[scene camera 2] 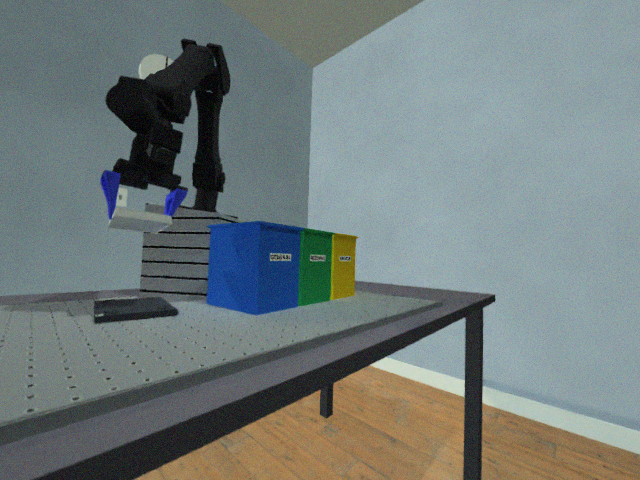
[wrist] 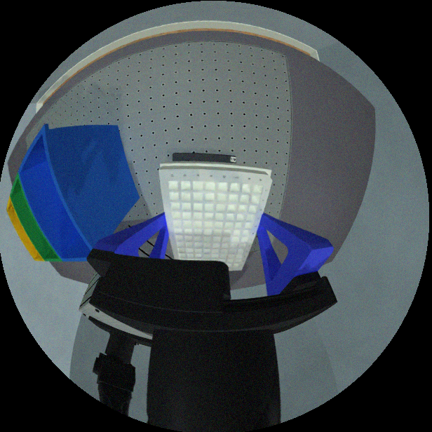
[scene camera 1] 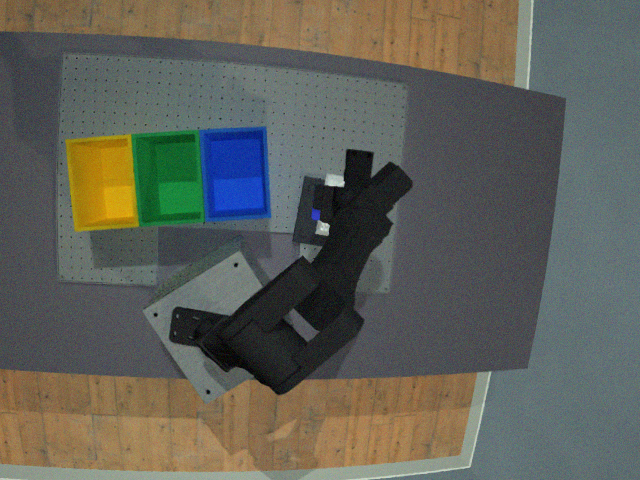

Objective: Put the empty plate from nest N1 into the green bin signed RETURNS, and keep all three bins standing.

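Seen in the pictures: gripper, fingertip midpoint: (scene camera 2: 139, 223); arm's base, origin of the base link: (scene camera 2: 203, 214).
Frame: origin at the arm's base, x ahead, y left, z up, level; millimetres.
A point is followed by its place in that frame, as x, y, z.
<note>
My gripper (scene camera 2: 140, 215) @[291, -197, -70] (wrist: 212, 216) is shut on a white well plate (scene camera 1: 334, 180) @[329, -168, -55] (scene camera 2: 139, 222) @[305, -198, -69] (wrist: 215, 197), a blue finger at each side. In the second scene view the plate hangs slightly tilted, high above the dark nest (scene camera 1: 306, 206) @[259, -150, -223] (scene camera 2: 135, 310) @[310, -196, -223] (wrist: 200, 157), at about the height of the bin rims. The nest bears no plate there. The green bin (scene camera 1: 178, 160) @[309, 171, -232] (scene camera 2: 316, 279) @[353, 172, -176] (wrist: 30, 220) stands upright between the blue bin (scene camera 1: 237, 155) @[347, 36, -232] (scene camera 2: 237, 268) @[337, -25, -149] (wrist: 95, 170) and the yellow bin (scene camera 1: 103, 160) @[277, 347, -232] (scene camera 2: 343, 273) @[322, 296, -166] (wrist: 21, 231), both upright. The arm hides part of the plate in the first scene view.
The blue bin stands between the plate and the green bin. The arm's base stands on a grey block (scene camera 1: 206, 284) @[87, 45, -12] (scene camera 2: 175, 268) @[74, -87, -163] near the bins. The bins stand on a perforated board (scene camera 1: 155, 98) @[442, 252, -235] (scene camera 2: 155, 356) @[531, -198, -235] (wrist: 200, 100) on the table (scene camera 1: 465, 232) @[275, -607, -248].
</note>
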